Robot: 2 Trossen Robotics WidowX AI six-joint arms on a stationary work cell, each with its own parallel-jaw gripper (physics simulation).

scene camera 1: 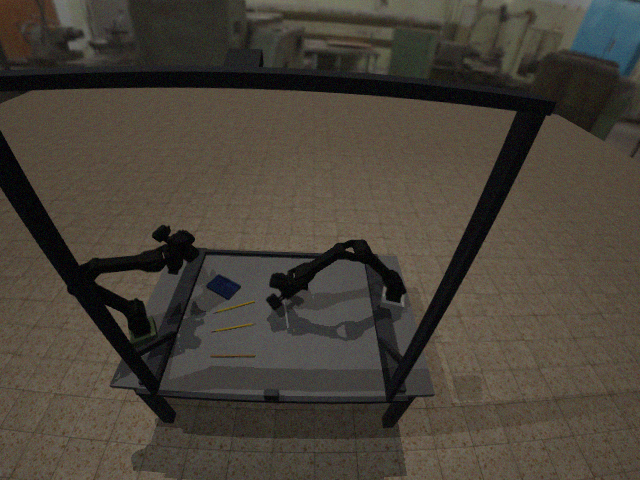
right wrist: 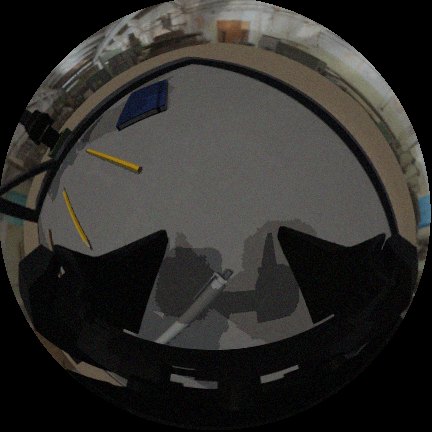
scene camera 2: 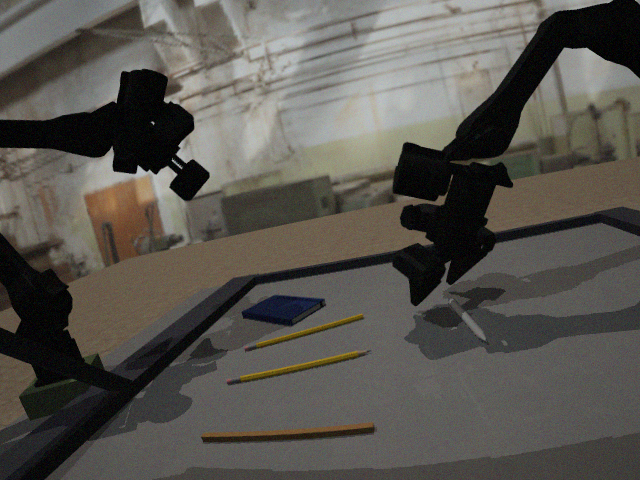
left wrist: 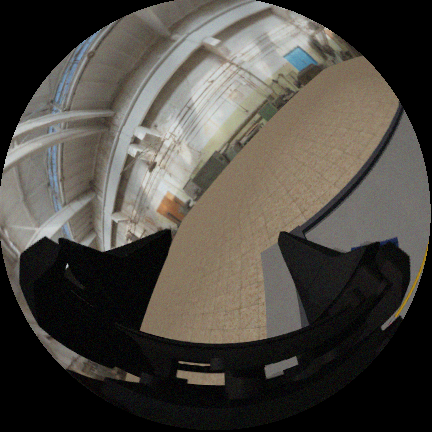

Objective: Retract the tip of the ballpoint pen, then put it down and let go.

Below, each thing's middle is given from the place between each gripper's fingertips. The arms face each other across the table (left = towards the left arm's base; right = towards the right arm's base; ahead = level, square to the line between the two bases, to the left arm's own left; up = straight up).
Labels:
The blue notebook (scene camera 2: 287,310) lies 32 cm below my left hand, 14 cm to the right of it and 4 cm behind it. From my left hand the other things lie so: ballpoint pen (right wrist: 218,283): 42 cm to the right, 32 cm below, 24 cm behind; then green arm mount (scene camera 2: 46,400): 30 cm below, 26 cm behind, 18 cm to the left.
Right now my right hand is 9 cm past the ballpoint pen, 2 cm to the left of it and 1 cm above it. Round my right hand: green arm mount: 58 cm to the left, 11 cm behind, 1 cm above; then blue notebook: 26 cm to the left, 11 cm ahead, 1 cm below.

